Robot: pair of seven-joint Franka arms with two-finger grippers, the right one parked.
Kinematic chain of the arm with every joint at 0, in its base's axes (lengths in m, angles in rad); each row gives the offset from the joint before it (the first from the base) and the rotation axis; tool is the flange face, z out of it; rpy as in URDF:
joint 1: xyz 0 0 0.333 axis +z
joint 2: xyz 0 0 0 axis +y
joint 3: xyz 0 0 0.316 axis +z
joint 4: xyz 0.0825 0 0 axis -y
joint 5: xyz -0.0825 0 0.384 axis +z
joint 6: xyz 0 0 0 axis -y
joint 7: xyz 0.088 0 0 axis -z
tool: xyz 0 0 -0.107 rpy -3.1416 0 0
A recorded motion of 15 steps. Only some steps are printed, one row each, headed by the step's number.
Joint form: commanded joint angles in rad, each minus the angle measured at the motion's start. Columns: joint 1, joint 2, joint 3, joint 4, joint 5, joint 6, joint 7.
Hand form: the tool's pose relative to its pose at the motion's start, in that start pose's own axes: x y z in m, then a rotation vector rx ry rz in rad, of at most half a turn. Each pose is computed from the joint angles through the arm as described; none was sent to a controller.
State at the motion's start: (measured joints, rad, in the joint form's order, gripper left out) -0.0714 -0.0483 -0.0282 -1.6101 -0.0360 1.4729 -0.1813
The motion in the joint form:
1: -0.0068 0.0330 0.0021 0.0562 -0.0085 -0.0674 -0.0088
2: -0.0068 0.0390 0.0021 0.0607 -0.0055 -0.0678 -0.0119
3: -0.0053 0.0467 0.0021 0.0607 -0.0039 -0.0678 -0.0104
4: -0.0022 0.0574 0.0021 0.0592 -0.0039 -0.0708 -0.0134
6: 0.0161 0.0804 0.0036 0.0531 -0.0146 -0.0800 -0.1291
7: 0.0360 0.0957 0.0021 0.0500 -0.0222 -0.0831 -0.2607
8: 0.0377 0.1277 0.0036 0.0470 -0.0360 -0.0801 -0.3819
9: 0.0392 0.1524 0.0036 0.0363 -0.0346 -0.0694 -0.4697
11: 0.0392 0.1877 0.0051 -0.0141 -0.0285 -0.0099 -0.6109
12: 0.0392 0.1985 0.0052 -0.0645 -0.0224 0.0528 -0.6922
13: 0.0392 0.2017 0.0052 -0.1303 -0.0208 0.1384 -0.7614
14: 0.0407 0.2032 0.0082 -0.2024 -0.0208 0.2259 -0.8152
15: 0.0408 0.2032 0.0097 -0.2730 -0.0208 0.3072 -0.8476
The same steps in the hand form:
1: 0.0023 0.0040 -0.0033 -0.0004 -0.0452 -0.0020
2: 0.0042 0.0039 -0.0023 0.0028 -0.0466 -0.0055
3: 0.0070 0.0032 0.0015 0.0053 -0.0539 -0.0060
4: 0.0106 0.0019 0.0078 0.0076 -0.0688 -0.0125
6: 0.0186 -0.0069 0.0228 0.0069 -0.1080 -0.1473
7: 0.0244 -0.0157 0.0320 0.0098 -0.1307 -0.2966
8: 0.0342 -0.0152 0.0498 0.0144 -0.1656 -0.4206
9: 0.0422 -0.0158 0.0671 0.0316 -0.1883 -0.5113
11: 0.0555 -0.0171 0.1053 0.0614 -0.2084 -0.6585
12: 0.0611 -0.0182 0.1303 0.0748 -0.2024 -0.7432
13: 0.0646 -0.0191 0.1566 0.0751 -0.1849 -0.8167
14: 0.0656 -0.0227 0.1846 0.0730 -0.1711 -0.8795
15: 0.0636 -0.0251 0.2113 0.0708 -0.1604 -0.9177

